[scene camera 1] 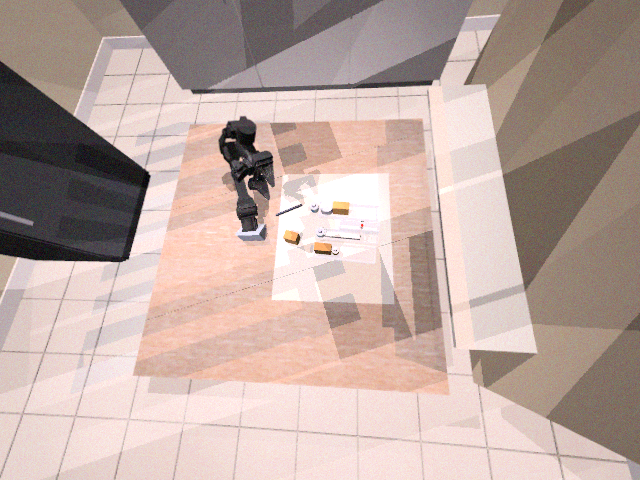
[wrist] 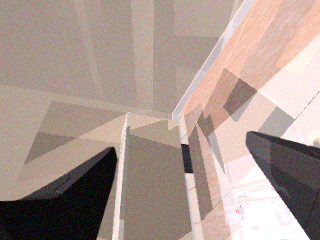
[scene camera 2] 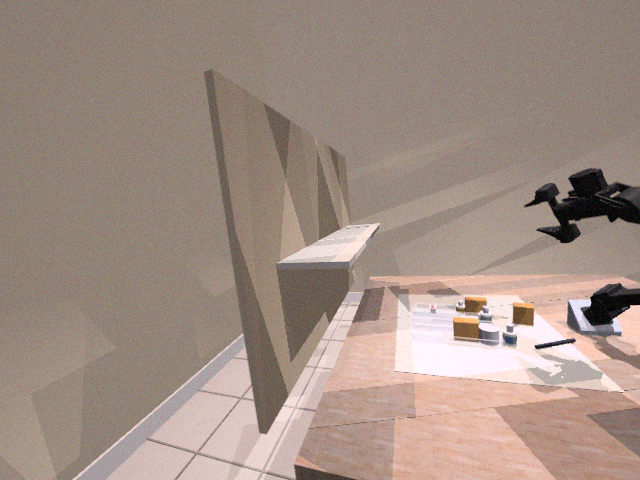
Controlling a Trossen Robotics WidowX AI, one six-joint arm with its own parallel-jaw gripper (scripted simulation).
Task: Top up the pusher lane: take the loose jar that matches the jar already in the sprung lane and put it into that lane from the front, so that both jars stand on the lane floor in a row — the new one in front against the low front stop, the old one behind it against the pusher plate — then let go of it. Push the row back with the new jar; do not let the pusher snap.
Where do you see a clear pusher lane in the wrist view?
269, 211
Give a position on a clear pusher lane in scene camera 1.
370, 235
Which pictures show my gripper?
Scene camera 1, the wrist view and scene camera 2: all of them.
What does my gripper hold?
Nothing.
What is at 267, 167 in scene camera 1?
My gripper.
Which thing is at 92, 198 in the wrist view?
My gripper.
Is my gripper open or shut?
Open.
